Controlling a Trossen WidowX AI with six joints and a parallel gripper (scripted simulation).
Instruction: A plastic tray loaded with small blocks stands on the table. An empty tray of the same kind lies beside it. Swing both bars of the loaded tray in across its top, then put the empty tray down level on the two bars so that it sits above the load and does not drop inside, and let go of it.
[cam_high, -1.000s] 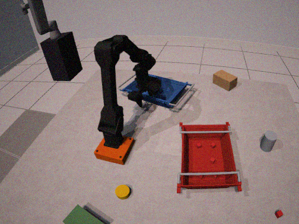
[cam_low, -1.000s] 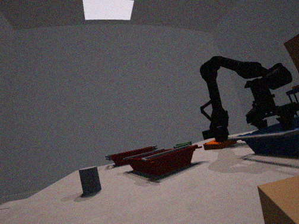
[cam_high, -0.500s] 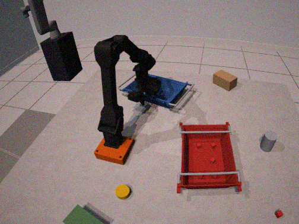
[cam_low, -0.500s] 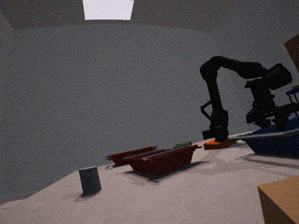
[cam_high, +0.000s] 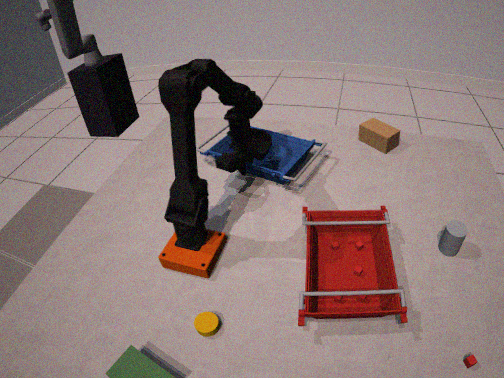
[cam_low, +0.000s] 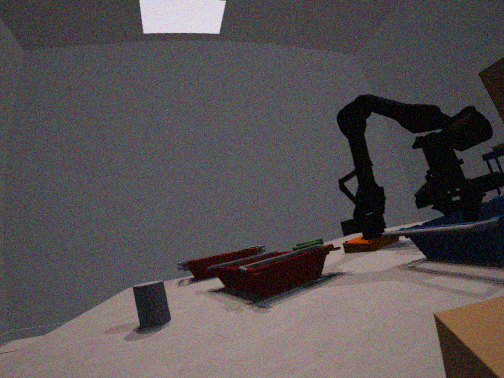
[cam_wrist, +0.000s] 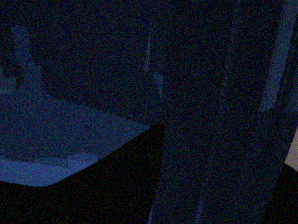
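The blue tray is 20 mm ahead of my gripper tip, 80 mm to the left of it and 30 mm above it. Also, from my gripper tip: tan box: 390 mm ahead, 250 mm to the left, 20 mm above; then yellow disc: 70 mm ahead, 490 mm to the right; then grey cylinder: 580 mm ahead, 200 mm to the right, 20 mm above.
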